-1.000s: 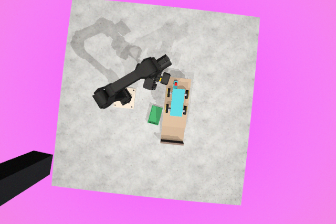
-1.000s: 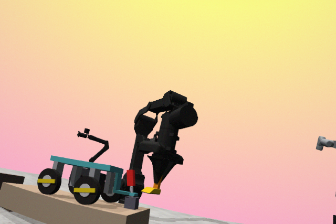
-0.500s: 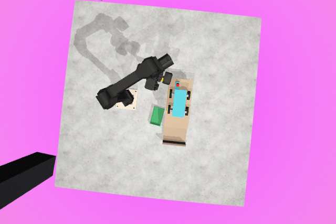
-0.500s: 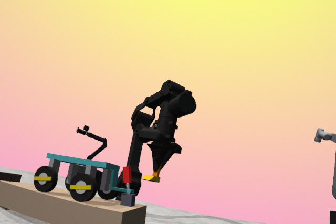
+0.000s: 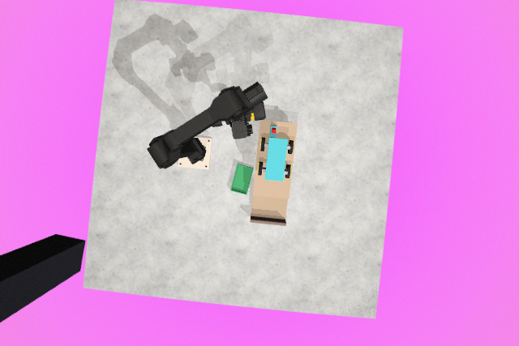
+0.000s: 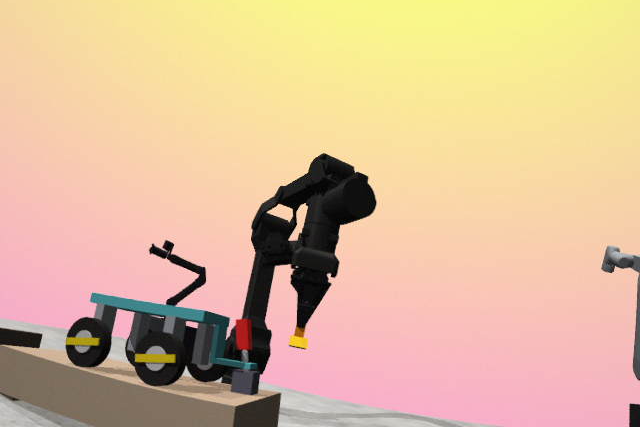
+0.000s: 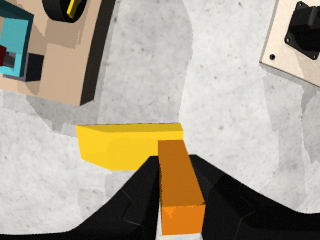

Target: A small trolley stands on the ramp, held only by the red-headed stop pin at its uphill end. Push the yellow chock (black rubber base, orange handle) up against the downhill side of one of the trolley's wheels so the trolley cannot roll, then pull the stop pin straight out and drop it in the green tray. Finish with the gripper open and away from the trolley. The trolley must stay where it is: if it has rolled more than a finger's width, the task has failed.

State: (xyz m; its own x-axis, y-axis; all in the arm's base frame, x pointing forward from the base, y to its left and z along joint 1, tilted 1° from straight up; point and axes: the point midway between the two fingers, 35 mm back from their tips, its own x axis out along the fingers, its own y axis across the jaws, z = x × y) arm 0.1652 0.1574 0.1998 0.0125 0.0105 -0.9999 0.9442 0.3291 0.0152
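Right now my gripper tip is 20 mm short of the yellow chock, 10 mm to the right of it and 10 mm above it. The rest, counted from my gripper tip: red-headed stop pin (130 mm ahead, 10 mm to the right, 50 mm below); then tan ramp (160 mm ahead, 130 mm to the right, 130 mm below); then trolley (160 mm ahead, 120 mm to the right, 60 mm below).
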